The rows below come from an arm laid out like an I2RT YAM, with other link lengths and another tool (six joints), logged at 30 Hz.
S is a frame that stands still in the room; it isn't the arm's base.
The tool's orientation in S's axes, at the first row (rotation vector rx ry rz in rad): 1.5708, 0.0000, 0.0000
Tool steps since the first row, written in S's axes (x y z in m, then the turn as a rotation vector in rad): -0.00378, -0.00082, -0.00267, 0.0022, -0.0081, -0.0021; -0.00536, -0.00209, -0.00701, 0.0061, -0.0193, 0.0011; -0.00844, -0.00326, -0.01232, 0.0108, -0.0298, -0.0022; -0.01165, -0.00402, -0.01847, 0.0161, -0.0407, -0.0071; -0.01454, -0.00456, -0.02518, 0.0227, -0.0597, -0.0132; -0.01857, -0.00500, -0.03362, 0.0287, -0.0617, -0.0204; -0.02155, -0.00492, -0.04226, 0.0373, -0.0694, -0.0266; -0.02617, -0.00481, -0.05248, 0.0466, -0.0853, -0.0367; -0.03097, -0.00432, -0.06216, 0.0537, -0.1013, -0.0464; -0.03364, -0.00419, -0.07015, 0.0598, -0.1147, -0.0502
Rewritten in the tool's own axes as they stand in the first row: -0.00378, -0.00267, 0.00082, 0.0022, -0.0021, 0.0081; -0.00536, -0.00701, 0.00209, 0.0061, 0.0011, 0.0193; -0.00844, -0.01232, 0.00326, 0.0108, -0.0022, 0.0298; -0.01165, -0.01847, 0.00402, 0.0161, -0.0071, 0.0407; -0.01454, -0.02518, 0.00456, 0.0227, -0.0132, 0.0597; -0.01857, -0.03362, 0.00500, 0.0287, -0.0204, 0.0617; -0.02155, -0.04226, 0.00492, 0.0373, -0.0266, 0.0694; -0.02617, -0.05248, 0.00481, 0.0466, -0.0367, 0.0853; -0.03097, -0.06216, 0.00432, 0.0537, -0.0464, 0.1013; -0.03364, -0.07015, 0.00419, 0.0598, -0.0502, 0.1147
